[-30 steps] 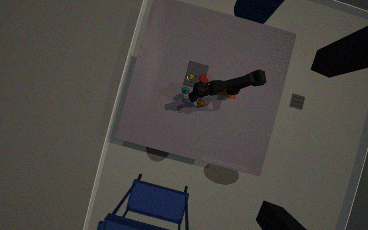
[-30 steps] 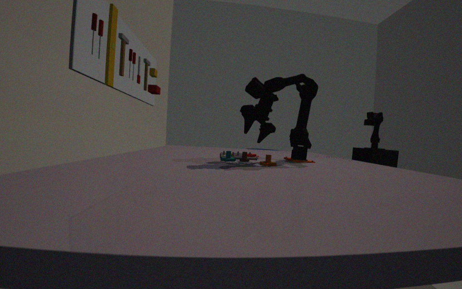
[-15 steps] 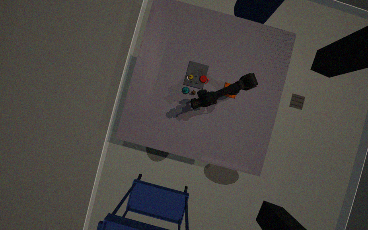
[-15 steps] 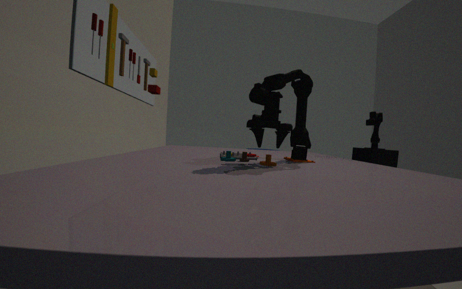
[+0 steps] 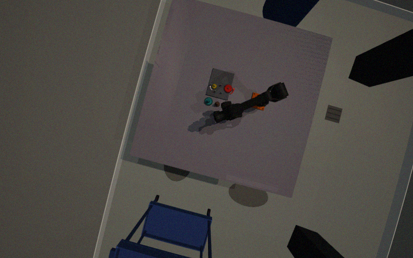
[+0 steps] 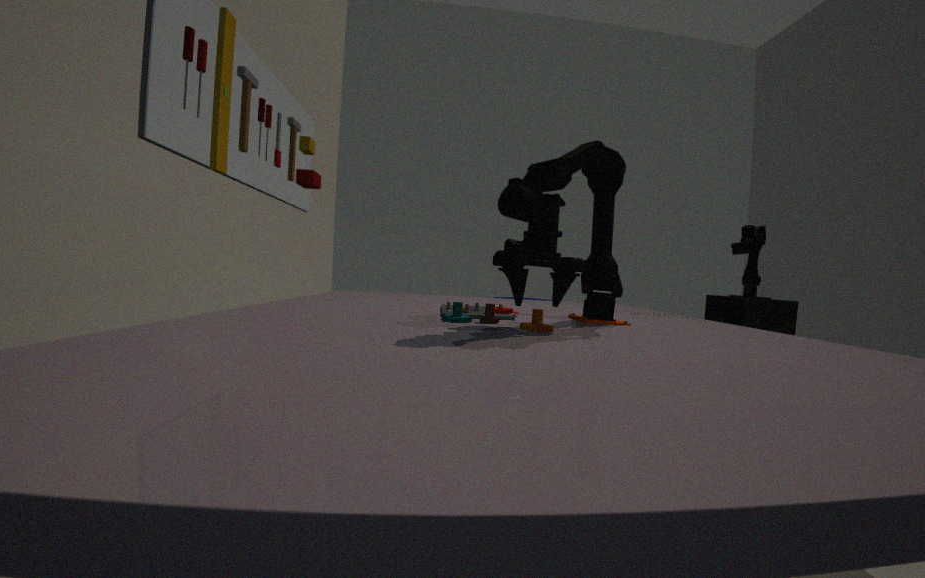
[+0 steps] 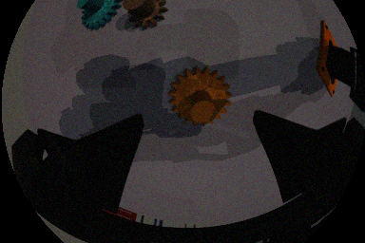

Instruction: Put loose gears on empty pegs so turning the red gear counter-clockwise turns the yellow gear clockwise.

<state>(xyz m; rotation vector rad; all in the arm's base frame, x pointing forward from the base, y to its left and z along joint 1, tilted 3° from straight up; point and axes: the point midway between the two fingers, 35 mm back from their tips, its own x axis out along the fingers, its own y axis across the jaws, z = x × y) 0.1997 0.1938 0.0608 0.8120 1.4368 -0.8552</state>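
The orange gear lies 30 mm below my gripper tip. Also, from my gripper tip: red gear: 200 mm to the right, 50 mm ahead, 30 mm below; then teal gear: 160 mm ahead, 60 mm to the right, 30 mm below; then small brown gear: 90 mm ahead, 60 mm to the right, 30 mm below.
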